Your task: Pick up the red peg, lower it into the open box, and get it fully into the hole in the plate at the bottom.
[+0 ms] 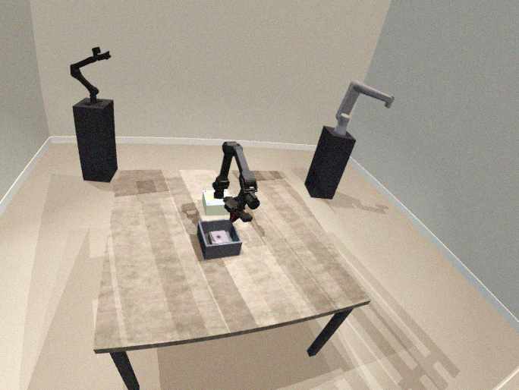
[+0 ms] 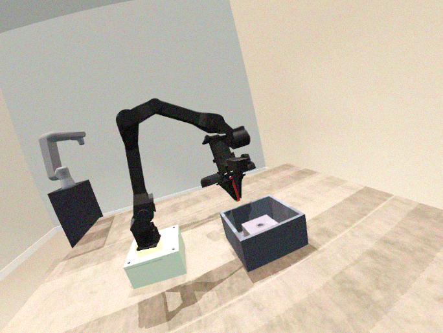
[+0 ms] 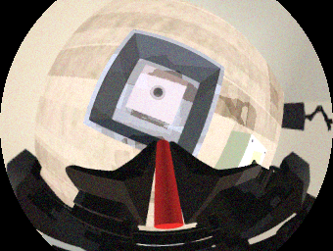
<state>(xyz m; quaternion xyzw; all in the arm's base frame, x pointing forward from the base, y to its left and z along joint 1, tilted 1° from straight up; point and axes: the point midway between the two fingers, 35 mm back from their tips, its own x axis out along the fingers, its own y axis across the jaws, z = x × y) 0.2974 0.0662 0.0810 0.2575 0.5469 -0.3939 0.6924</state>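
My gripper tip is now 30 mm below the red peg, 10 mm to the right of it and 10 mm past it. The rest, counted from my gripper tip: plate: 90 mm below, 60 mm to the right, 50 mm ahead; then box: 110 mm below, 60 mm to the right, 50 mm ahead.
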